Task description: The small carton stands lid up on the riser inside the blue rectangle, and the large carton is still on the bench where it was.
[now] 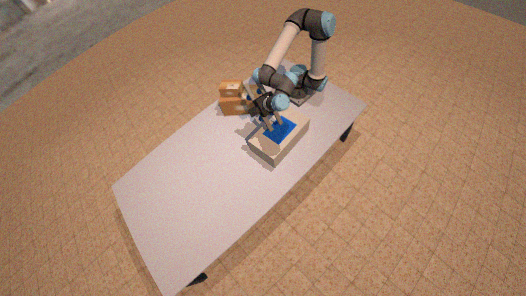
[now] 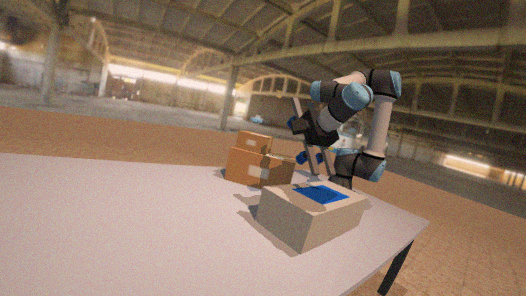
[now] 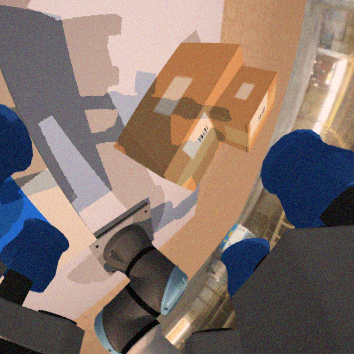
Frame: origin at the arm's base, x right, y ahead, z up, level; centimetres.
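Seen in the pictures: hand at its tool point: (image 3: 142, 212); arm's base at its link origin: (image 1: 297, 91) (image 3: 123, 243).
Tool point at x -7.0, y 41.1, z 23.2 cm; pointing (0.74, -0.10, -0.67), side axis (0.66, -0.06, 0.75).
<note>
Offsets run from my tool point to a thing's middle. Level surfaces: height alone.
The large carton @[dx +27.9, dy -4.7, dz -18.6 cm] (image 1: 235, 106) (image 2: 237, 167) (image 3: 200, 62) is brown with white labels and stands on the bench @[dz -26.3 cm] (image 1: 185, 185) (image 2: 125, 215). The small carton @[dx +32.6, dy -1.0, dz -6.9 cm] (image 1: 231, 89) (image 2: 254, 142) (image 3: 256, 80) appears to rest on top of the large one, near one end. I cannot tell which side is its lid. The blue rectangle @[dx -12.6, dy -2.2, dz -14.3 cm] (image 1: 281, 131) (image 2: 321, 193) (image 3: 15, 210) lies on the beige riser @[dx -12.6, dy -2.2, dz -20.3 cm] (image 1: 302, 120) (image 2: 285, 220) (image 3: 65, 217), with no carton on it. My gripper (image 1: 257, 104) (image 2: 306, 131) is strongly tilted above the area between cartons and riser. Its four blue cups hold nothing, so it is open.
The arm's base (image 1: 300, 95) (image 3: 125, 240) stands at the bench end, near the riser and the cartons. The arm's upper links bend over this end. Shadows fall on the riser, cartons and bench. A bench leg (image 1: 346, 131) (image 2: 396, 267) shows below the edge.
</note>
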